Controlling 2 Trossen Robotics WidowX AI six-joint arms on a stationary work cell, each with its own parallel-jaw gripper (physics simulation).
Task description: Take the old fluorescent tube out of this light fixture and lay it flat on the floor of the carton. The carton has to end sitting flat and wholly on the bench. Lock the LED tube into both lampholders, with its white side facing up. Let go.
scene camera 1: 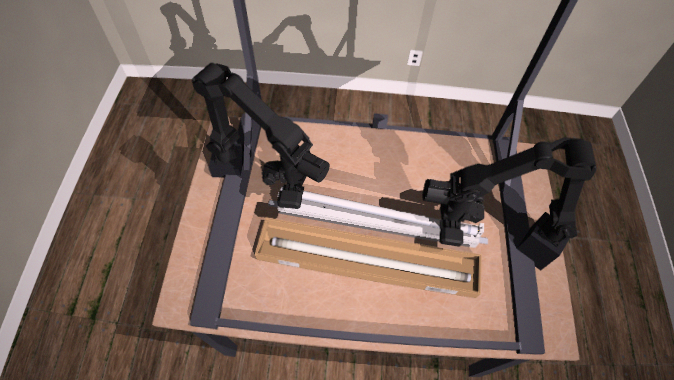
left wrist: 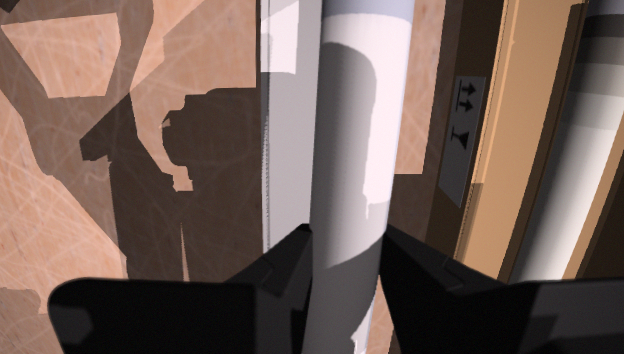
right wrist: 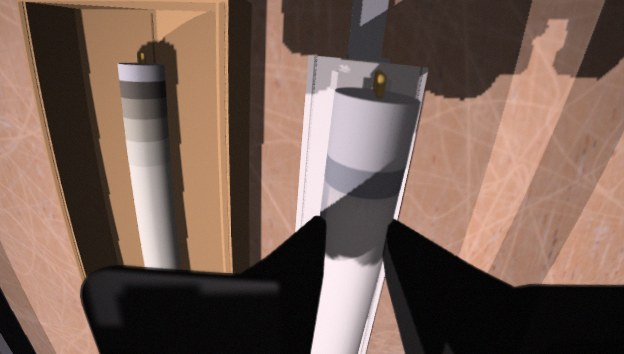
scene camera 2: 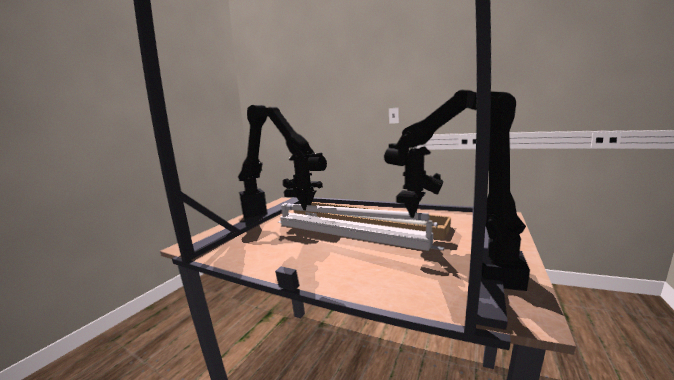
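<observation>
The old tube [scene camera 1: 370,259] [left wrist: 570,200] [right wrist: 150,210], with dark-banded ends, lies inside the carton [scene camera 1: 370,278] [scene camera 2: 442,230] [right wrist: 224,150], which stands flat on the bench. The LED tube [scene camera 1: 360,206] [scene camera 2: 365,212] [left wrist: 345,125] [right wrist: 372,130] lies above and along the light fixture [scene camera 1: 360,221] [scene camera 2: 360,233] [left wrist: 285,175], white side up. My left gripper [scene camera 1: 451,241] [scene camera 2: 306,207] [left wrist: 344,235] is shut on it near one end. My right gripper [scene camera 1: 290,202] [scene camera 2: 412,215] [right wrist: 353,228] is shut on it near the other; this end's pins show, raised over the fixture. Whether the left end is seated is unclear.
The carton runs beside the fixture, below it in scene camera 1. Dark frame rails [scene camera 1: 370,336] border the bench [scene camera 1: 350,310], with uprights [scene camera 2: 477,165] near the arms. A small dark block [scene camera 1: 380,121] [scene camera 2: 287,278] sits on one rail.
</observation>
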